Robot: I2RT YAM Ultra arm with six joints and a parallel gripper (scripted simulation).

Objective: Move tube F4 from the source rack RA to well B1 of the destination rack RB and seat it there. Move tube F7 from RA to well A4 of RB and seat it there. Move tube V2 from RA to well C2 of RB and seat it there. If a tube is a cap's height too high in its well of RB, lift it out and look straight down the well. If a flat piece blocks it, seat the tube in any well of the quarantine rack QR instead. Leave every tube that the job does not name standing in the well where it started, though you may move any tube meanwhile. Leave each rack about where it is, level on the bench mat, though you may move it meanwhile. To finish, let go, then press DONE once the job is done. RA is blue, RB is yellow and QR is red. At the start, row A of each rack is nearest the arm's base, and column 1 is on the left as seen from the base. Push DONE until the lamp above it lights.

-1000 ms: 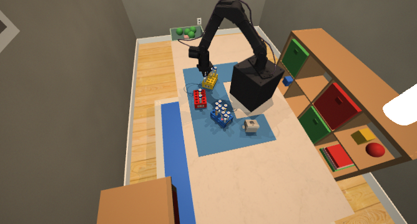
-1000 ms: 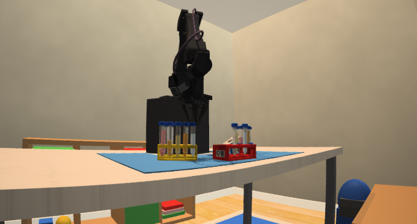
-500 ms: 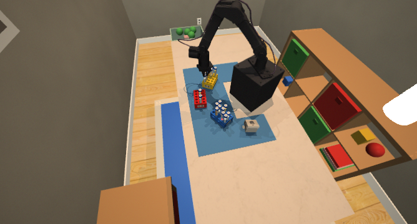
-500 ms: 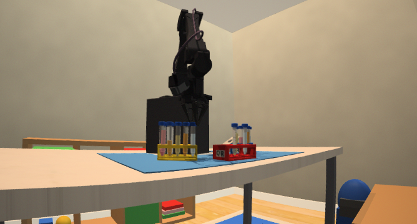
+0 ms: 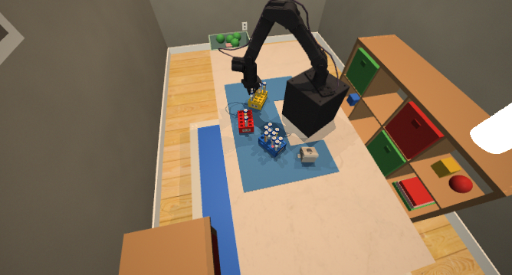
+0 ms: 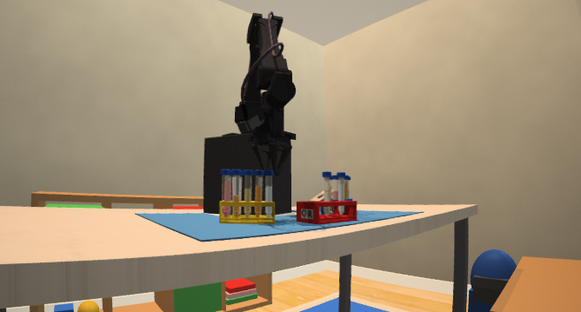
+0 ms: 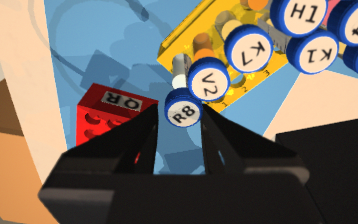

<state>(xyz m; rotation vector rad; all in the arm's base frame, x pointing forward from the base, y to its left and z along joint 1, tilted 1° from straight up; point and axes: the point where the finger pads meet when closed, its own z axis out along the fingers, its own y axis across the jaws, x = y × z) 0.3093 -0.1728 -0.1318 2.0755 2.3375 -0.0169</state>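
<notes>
Right now my hand is 10 mm to the left of the tube R8 and 60 mm above it. The rest, counted from my hand: red rack: 70 mm ahead, 120 mm to the left, 100 mm below; then rack RB: 50 mm behind, 30 mm to the right, 100 mm below; then tube: 70 mm ahead, 120 mm to the left, 60 mm below.
</notes>
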